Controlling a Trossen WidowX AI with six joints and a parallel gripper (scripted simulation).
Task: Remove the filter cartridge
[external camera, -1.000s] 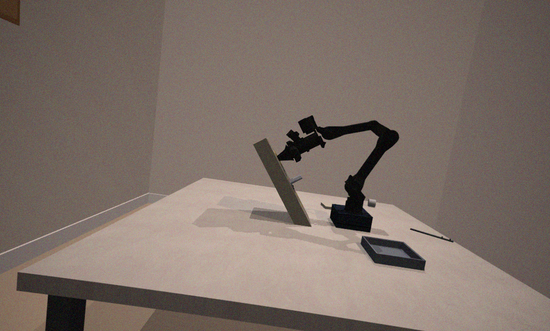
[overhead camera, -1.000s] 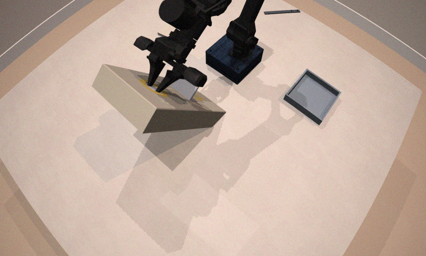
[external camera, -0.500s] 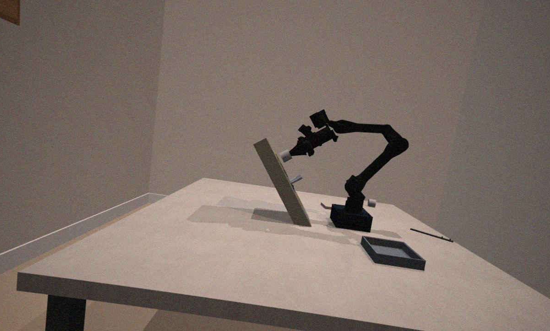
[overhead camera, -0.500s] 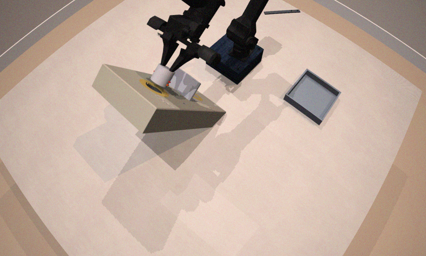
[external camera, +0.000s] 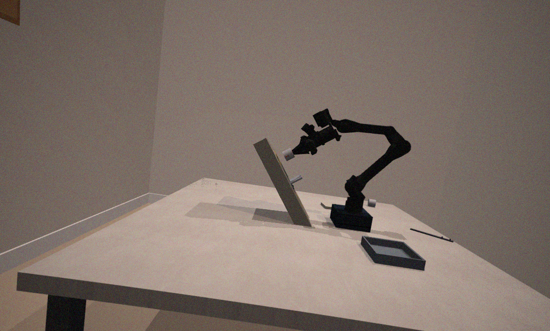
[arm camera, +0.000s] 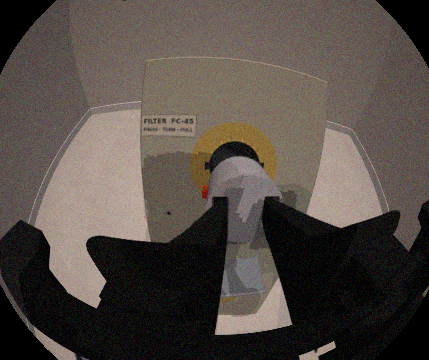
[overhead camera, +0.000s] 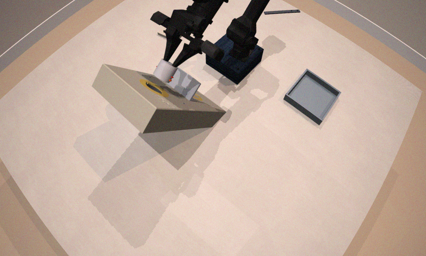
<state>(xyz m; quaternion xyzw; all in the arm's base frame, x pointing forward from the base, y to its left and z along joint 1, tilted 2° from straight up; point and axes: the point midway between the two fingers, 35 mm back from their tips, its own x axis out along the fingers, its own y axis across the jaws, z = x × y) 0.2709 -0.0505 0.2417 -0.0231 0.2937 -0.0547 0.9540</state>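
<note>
My gripper tip is 10 mm short of the filter cartridge and 10 mm above it. From my gripper tip the other things lie so: tray: 320 mm behind, 340 mm to the left, 270 mm below; then service panel: 20 mm ahead, 110 mm below.
</note>
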